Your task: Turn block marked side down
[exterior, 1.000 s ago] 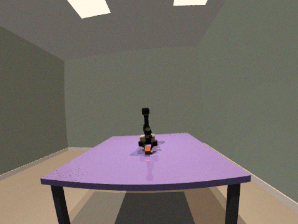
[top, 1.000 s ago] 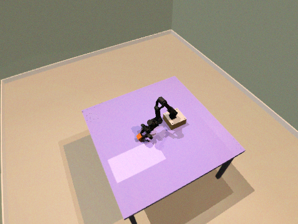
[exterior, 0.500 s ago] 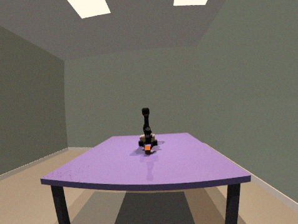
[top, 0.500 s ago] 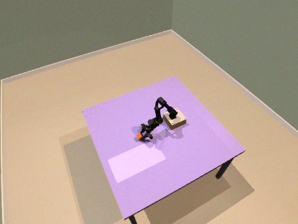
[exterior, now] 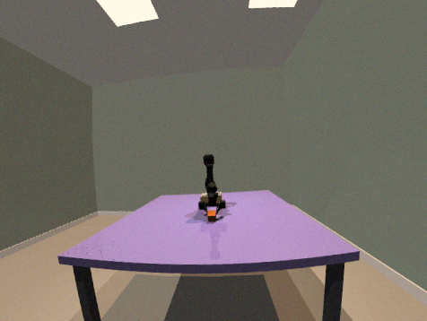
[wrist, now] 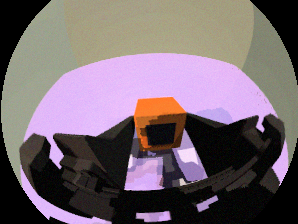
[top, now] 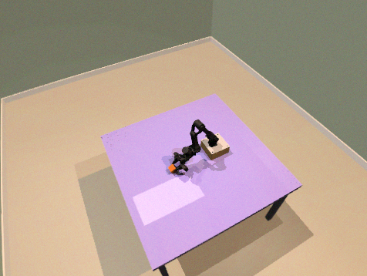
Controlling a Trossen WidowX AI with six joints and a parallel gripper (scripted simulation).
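Right now the block is 10 mm behind my gripper tip and 10 mm below it.
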